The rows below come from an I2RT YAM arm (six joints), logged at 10 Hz.
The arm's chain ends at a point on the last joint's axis. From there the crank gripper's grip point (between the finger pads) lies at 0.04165 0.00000 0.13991 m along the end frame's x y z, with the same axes.
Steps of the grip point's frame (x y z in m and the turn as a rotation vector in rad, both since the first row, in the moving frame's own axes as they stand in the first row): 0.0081 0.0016 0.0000 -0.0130 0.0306 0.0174; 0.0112 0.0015 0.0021 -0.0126 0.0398 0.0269; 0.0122 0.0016 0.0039 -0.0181 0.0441 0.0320; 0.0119 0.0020 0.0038 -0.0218 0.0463 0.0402; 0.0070 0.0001 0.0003 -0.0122 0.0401 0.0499; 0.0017 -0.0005 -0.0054 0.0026 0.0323 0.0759; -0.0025 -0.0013 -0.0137 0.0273 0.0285 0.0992
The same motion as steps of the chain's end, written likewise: 0.0039 -0.0010 0.0014 -0.0130 0.0306 0.0174; 0.0057 -0.0014 0.0039 -0.0126 0.0398 0.0269; 0.0061 -0.0023 0.0059 -0.0181 0.0441 0.0320; 0.0056 -0.0028 0.0059 -0.0218 0.0463 0.0402; 0.0015 -0.0038 0.0021 -0.0122 0.0401 0.0499; -0.0027 -0.0035 -0.0040 0.0026 0.0323 0.0759; -0.0064 -0.0018 -0.0125 0.0273 0.0285 0.0992
